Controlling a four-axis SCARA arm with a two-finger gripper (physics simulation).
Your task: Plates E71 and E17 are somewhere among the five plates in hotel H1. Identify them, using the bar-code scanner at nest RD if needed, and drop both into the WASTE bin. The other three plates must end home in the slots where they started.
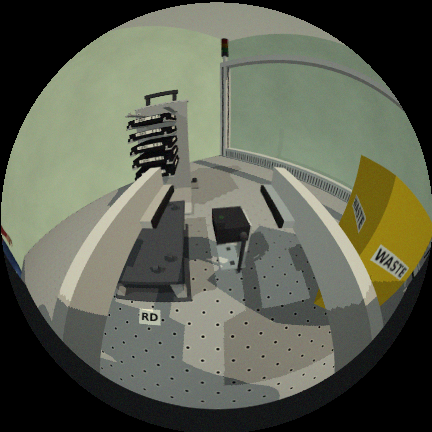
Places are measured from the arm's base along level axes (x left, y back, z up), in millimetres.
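Pixels of known places: gripper, fingertip midpoint: [216,176].
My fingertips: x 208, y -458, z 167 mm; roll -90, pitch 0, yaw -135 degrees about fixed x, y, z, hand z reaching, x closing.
Behind a point stands the place of what it marks.
Hotel H1 [182,145] {x 481, y -605, z 146 mm} is the grey tower at the upper left, ahead of the gripper. Several dark plates [151,134] {x 406, y -490, z 196 mm} with pale labels are stacked in it, too small to read; the left finger hides its foot. Nest RD [162,250] {x 261, y -418, z 73 mm} is a dark raised platform at the left, partly behind the left finger; no plate shows on its visible top. The bar-code scanner [230,224] {x 219, y -492, z 95 mm} is a black box on a post right of it. The yellow WASTE bin [397,220] {x 44, y -520, z 179 mm} is at the right; its inside is hidden. My gripper [216,176] {x 208, y -458, z 167 mm} is shut on nothing, its pads apart.
The RD label [149,317] {x 225, y -349, z 13 mm} lies on the perforated deck [205,327] {x 169, y -399, z 13 mm} before the nest. A signal light [224,47] {x 690, y -1010, z 748 mm} stands at the back beside a framed glass panel [310,110]. A small dark knob [194,180] {x 496, y -648, z 23 mm} is near the hotel's foot.
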